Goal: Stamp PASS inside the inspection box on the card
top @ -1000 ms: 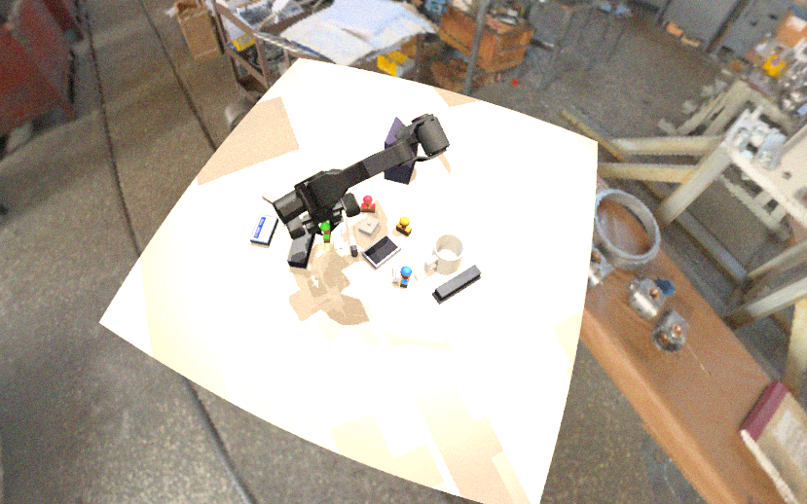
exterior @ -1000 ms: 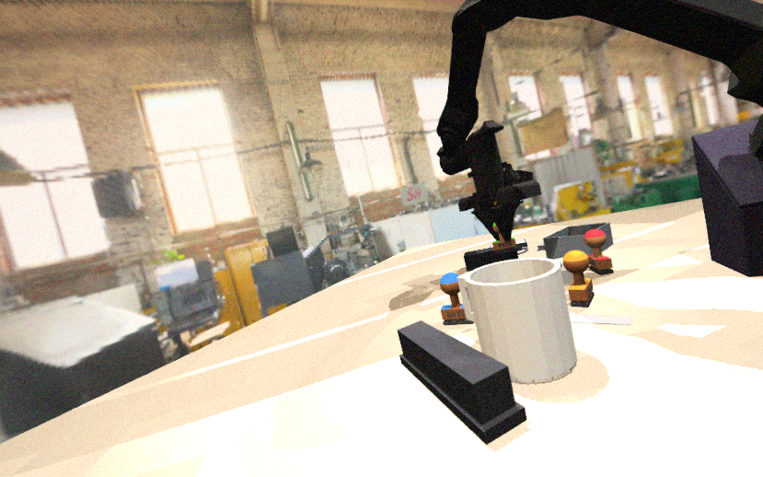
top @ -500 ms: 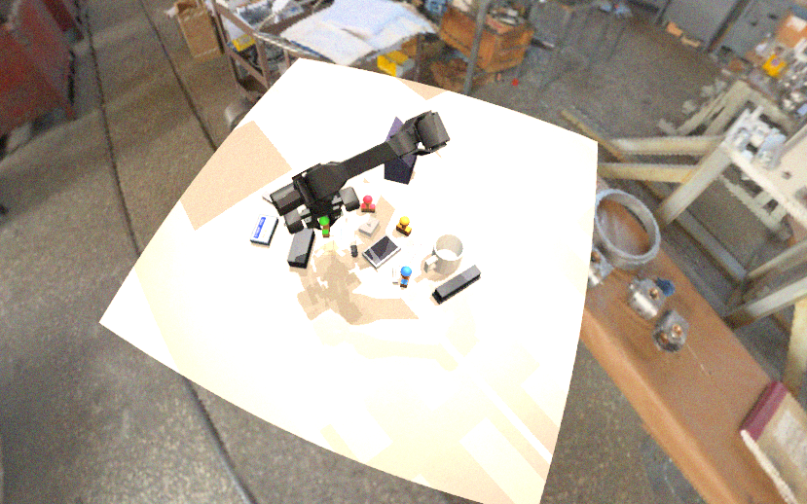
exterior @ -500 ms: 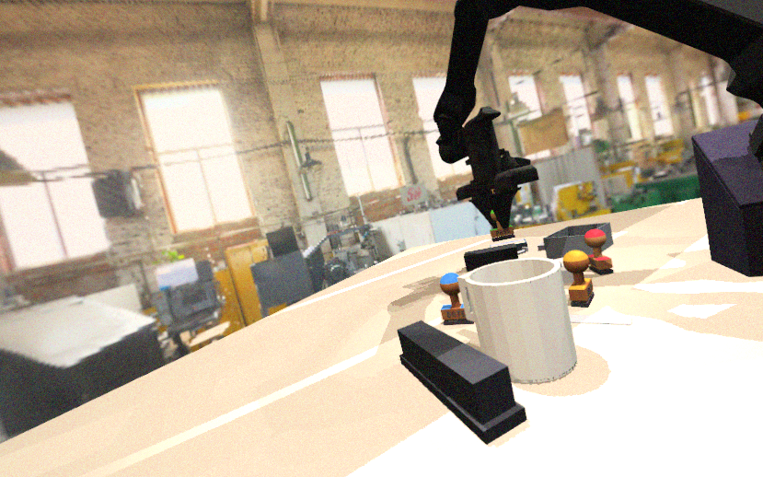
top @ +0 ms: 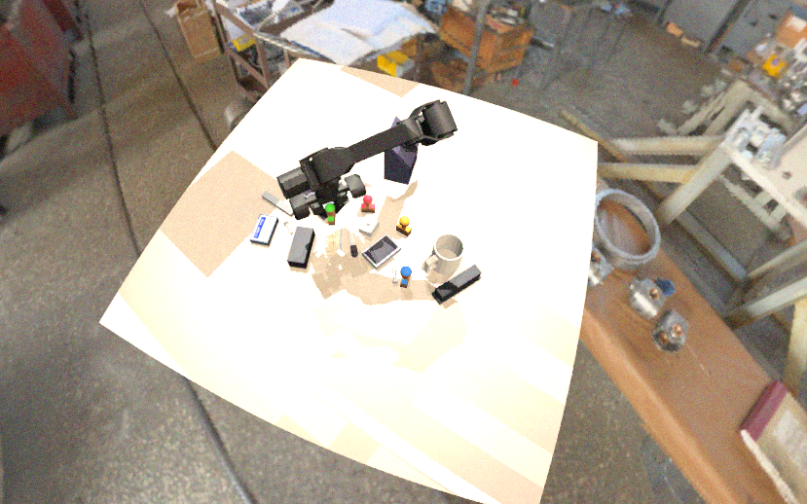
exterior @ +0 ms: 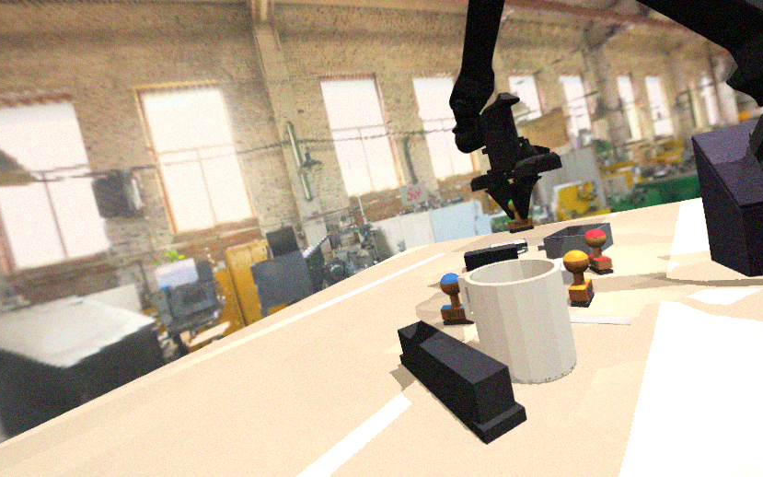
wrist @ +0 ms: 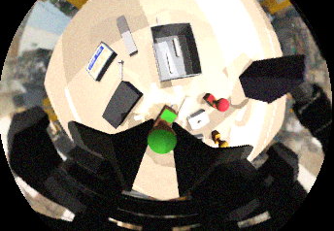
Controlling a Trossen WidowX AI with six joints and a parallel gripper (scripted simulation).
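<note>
Now: the red-knobbed stamp 11 cm behind my gripper tip, 8 cm below it and 5 cm to the left of it. The rest, counted from my gripper tip: dark marker (9 cm below, 6 cm to the left, 1 cm ahead); then white card (10 cm below, 2 cm ahead); then green-knobbed stamp (right at my gripper tip).
</note>
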